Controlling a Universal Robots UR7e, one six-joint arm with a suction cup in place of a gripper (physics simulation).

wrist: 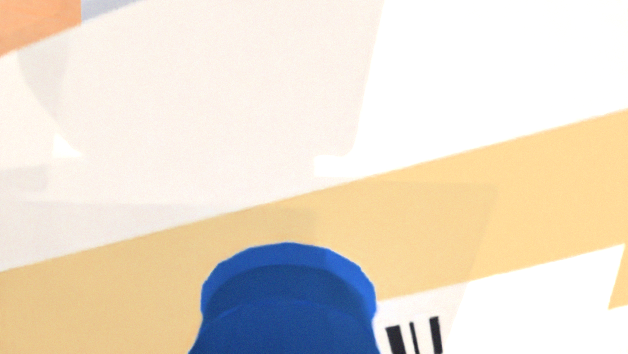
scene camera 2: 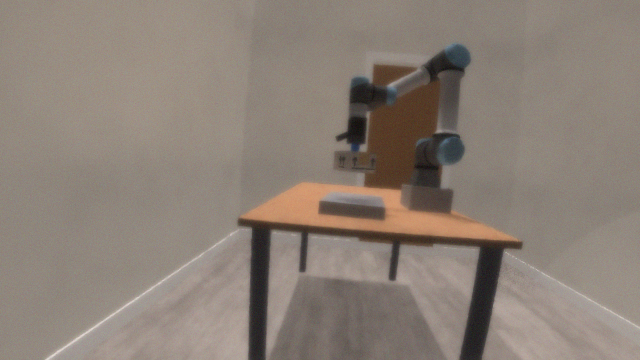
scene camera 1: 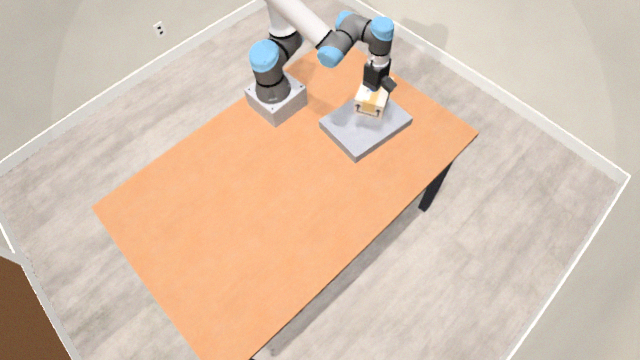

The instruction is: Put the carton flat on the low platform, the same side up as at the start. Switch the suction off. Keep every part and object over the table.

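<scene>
The white carton, with a tan tape strip and black arrow marks that point up, hangs level in the air from my suction cup. My gripper, a blue suction cup, is pressed on the carton's top face beside a barcode. The low grey platform lies flat on the table. In the second scene view a wide gap shows between the carton's underside and the platform. In the first scene view the carton shows over the platform's back part.
The orange table bears the platform and the robot's grey base block, which stands beside the platform. The table's far right edge in the first scene view lies a short way beyond the platform.
</scene>
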